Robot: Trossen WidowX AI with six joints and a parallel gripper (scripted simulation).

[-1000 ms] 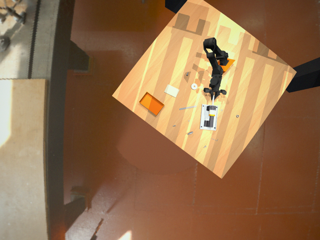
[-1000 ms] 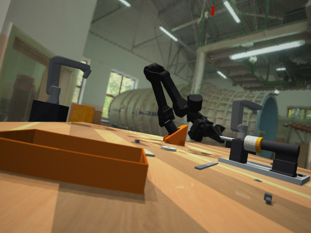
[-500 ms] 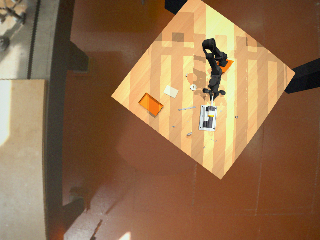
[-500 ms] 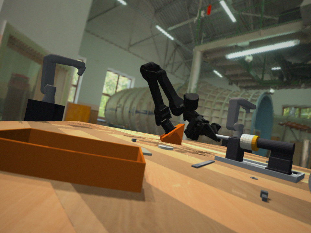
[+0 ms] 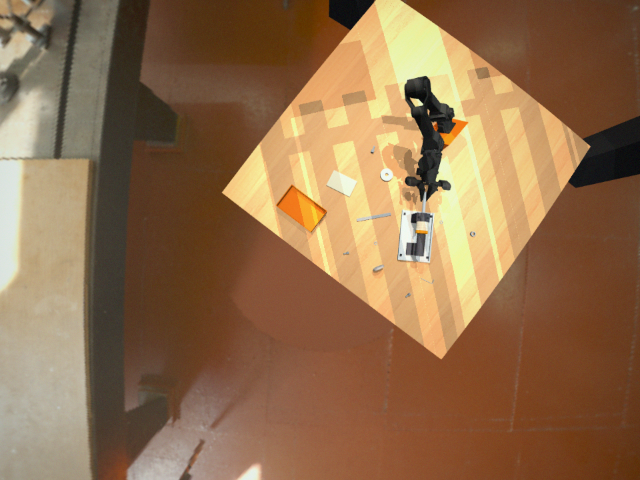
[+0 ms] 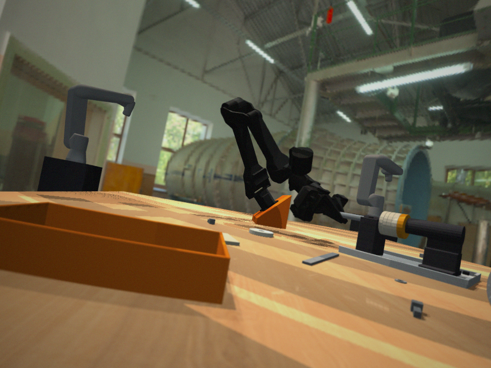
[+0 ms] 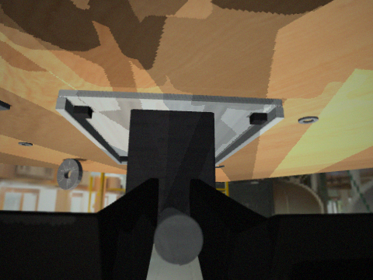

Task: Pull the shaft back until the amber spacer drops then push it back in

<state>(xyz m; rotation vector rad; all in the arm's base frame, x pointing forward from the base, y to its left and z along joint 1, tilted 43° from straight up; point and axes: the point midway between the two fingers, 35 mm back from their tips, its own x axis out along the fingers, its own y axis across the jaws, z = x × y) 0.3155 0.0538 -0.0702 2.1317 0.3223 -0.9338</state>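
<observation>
Now: gripper tip 40 mm short of the grey shaft, 20 mm to the right of it and 20 mm below it. Round my gripper tip: white ring 20 mm behind, 200 mm to the right, 60 mm below; then grey strip 170 mm ahead, 130 mm to the right, 60 mm below; then amber spacer 120 mm ahead, 70 mm to the left, 20 mm above.
</observation>
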